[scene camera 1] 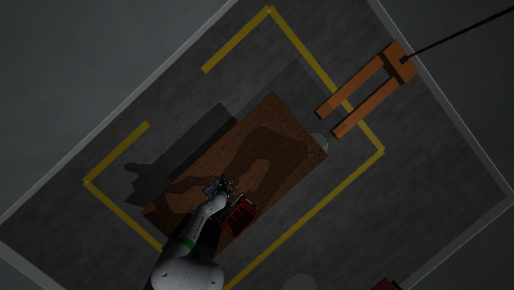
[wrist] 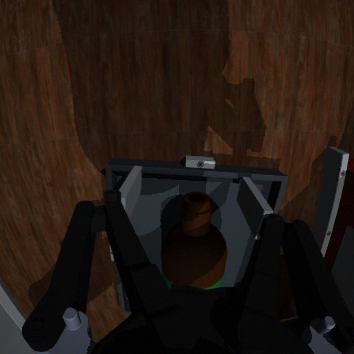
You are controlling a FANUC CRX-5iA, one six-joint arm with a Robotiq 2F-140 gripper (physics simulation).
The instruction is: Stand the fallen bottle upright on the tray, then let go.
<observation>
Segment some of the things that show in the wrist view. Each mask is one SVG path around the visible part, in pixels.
My gripper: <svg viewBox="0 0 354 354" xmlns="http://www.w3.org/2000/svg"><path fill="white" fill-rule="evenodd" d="M21 329L23 338L35 354L354 354L354 317L341 300L309 226L301 219L293 219L292 223L284 222L280 215L273 213L273 210L249 177L241 177L236 200L254 239L259 240L243 293L238 291L238 287L230 286L202 289L186 284L171 283L170 288L168 288L156 264L150 263L129 220L141 190L141 166L138 165L132 167L121 186L117 189L109 189L103 192L104 205L93 206L93 202L89 200L82 200L76 203L48 289L26 318ZM280 246L282 246L299 326L302 332L301 338L273 316L279 278L276 276ZM106 231L114 261L129 302L131 314L98 342L90 339L91 328L85 311L95 235L97 231Z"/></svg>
A brown bottle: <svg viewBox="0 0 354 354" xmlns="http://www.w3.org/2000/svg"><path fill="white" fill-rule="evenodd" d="M187 192L183 195L183 202L181 203L181 221L174 224L166 232L161 243L162 277L168 288L170 288L171 283L186 284L202 289L220 287L227 257L225 239L218 228L210 223L211 205L209 203L209 195L200 191Z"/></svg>
</observation>
